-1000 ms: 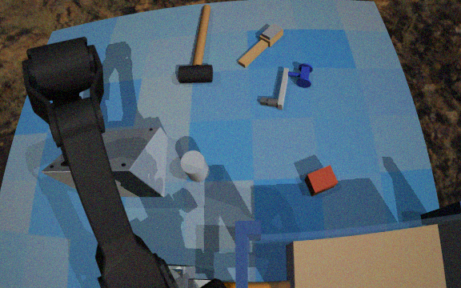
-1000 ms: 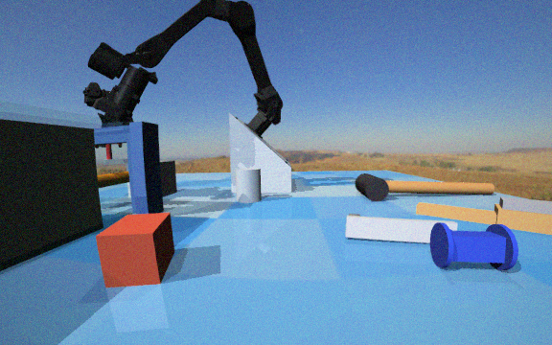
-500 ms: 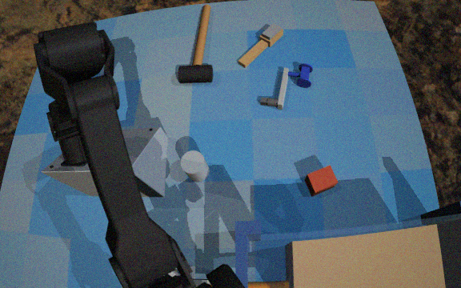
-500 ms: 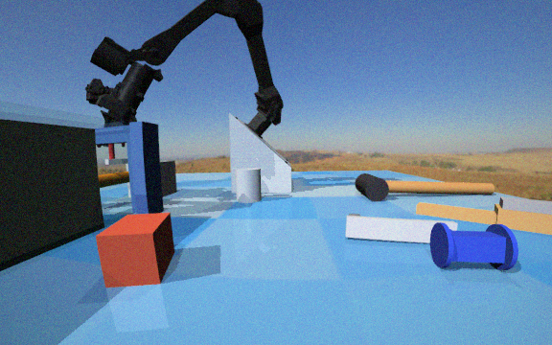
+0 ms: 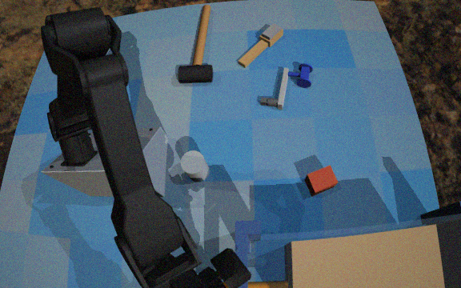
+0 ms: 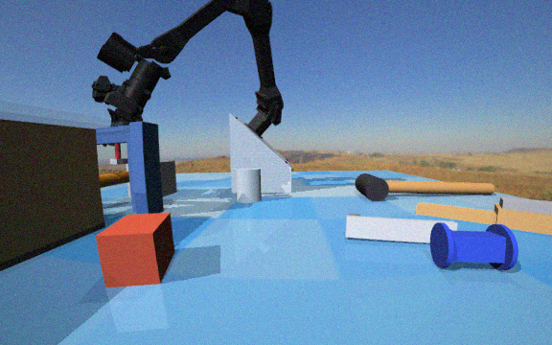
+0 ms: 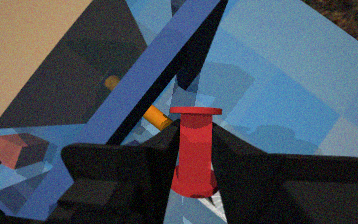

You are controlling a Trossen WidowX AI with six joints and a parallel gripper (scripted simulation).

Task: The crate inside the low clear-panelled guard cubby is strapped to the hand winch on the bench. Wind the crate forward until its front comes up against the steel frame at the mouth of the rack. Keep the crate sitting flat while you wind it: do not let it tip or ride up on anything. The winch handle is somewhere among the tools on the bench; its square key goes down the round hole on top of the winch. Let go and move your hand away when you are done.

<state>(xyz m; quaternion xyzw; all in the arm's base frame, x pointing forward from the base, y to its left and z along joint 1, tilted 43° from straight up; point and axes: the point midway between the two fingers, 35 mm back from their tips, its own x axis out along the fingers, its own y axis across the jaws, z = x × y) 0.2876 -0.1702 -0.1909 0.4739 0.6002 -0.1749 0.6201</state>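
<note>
Now: the frame 50 mm ahead of my gripper tip, 30 mm to the left of it and 30 mm below it. Round my gripper tip: crank with blue grip (540 mm to the left, 160 mm ahead, 120 mm below); red grip (10 mm to the left, 10 mm behind); winch (120 mm behind, 100 mm below, 10 mm to the left).
</note>
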